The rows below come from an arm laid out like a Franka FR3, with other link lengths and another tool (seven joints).
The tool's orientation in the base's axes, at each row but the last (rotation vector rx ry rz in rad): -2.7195, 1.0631, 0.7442; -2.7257, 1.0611, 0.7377; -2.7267, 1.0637, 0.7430; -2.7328, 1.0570, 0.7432; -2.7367, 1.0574, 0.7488; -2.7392, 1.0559, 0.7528; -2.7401, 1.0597, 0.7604; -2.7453, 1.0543, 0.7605; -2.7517, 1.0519, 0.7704
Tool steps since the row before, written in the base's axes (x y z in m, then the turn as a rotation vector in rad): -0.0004, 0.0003, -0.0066, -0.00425, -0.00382, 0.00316; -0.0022, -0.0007, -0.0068, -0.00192, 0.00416, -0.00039; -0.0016, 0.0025, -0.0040, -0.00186, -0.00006, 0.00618; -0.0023, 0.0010, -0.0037, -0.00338, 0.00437, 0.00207; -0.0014, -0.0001, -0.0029, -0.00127, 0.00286, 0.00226; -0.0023, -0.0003, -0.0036, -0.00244, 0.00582, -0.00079; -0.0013, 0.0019, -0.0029, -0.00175, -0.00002, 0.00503; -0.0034, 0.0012, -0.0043, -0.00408, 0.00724, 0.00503; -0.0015, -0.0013, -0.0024, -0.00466, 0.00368, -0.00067
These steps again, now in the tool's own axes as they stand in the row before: 0.0028, -0.0003, 0.0060, -0.00192, 0.00585, -0.00216; 0.0023, 0.0016, 0.0066, -0.00354, -0.00185, 0.00228; -0.0006, -0.0011, 0.0048, -0.00414, 0.00167, -0.00466; -0.0003, 0.0005, 0.0044, -0.00578, -0.00091, 0.00077; 0.0006, 0.0008, 0.0031, -0.00362, -0.00115, -0.00067; 0.0005, 0.0015, 0.0040, -0.00466, -0.00283, 0.00327; -0.0005, -0.0008, 0.0036, -0.00355, 0.00156, -0.00365; -0.0008, 0.0010, 0.0055, -0.00938, -0.00240, -0.00074; 0.0010, 0.0017, 0.0024, -0.00483, 0.00017, 0.00351
